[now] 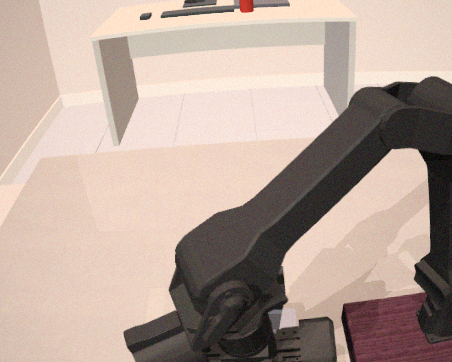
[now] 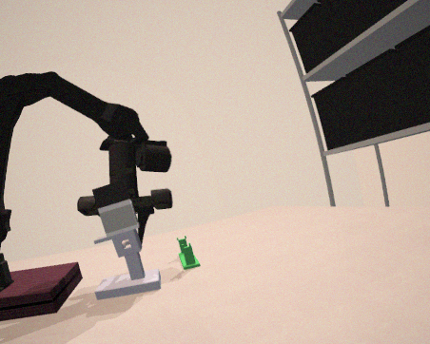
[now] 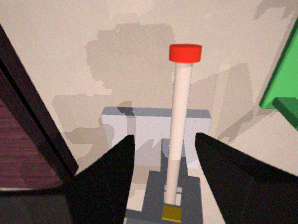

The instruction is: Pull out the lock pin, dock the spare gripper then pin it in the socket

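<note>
My gripper tip is now 1 cm past the grey mount, 6 cm to the left of it and 1 cm above it. From my gripper tip the other things lie so: spare gripper: 6 cm to the right, 6 cm above; green bracket: 11 cm ahead, 5 cm to the left, 4 cm below.
</note>
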